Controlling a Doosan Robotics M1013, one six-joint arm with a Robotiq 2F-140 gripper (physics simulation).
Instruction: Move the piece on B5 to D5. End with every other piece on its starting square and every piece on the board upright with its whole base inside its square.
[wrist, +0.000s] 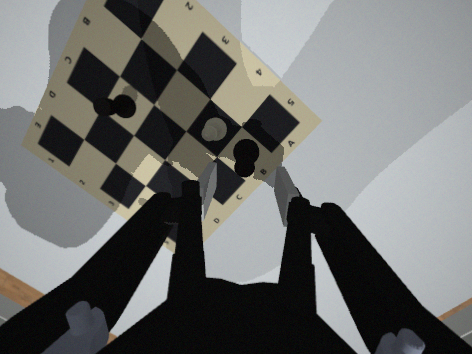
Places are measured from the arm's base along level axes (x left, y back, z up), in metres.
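Pixels of known places: gripper, fingertip midpoint: (245, 176).
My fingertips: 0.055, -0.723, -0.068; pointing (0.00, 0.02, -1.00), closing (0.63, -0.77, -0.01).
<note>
Behind a point stands the place of what it marks, as x, y, z.
A black piece (245, 153) @[0.078, -0.702, -0.038] stands upright on B5, a light square of the chessboard (312, 120) @[0.137, -0.730, -0.068], in the wrist view. My gripper (245, 176) @[0.055, -0.723, -0.068] is partly open, with nothing held between its fingers. The piece's top shows in the gap between the two fingertips, with space on both sides; how high the fingertips are above it is hard to tell. The target square D5 is mostly hidden behind the left finger.
A pale piece (214, 129) @[0.075, -0.670, -0.038] stands on B4, right beside the black piece and near the left fingertip. Another black piece (123, 106) @[0.032, -0.595, -0.055] stands on C2. The E4 area is hidden behind the left linkage. Shadows cross the board and the pale table (400, 165) @[0.166, -0.827, -0.074].
</note>
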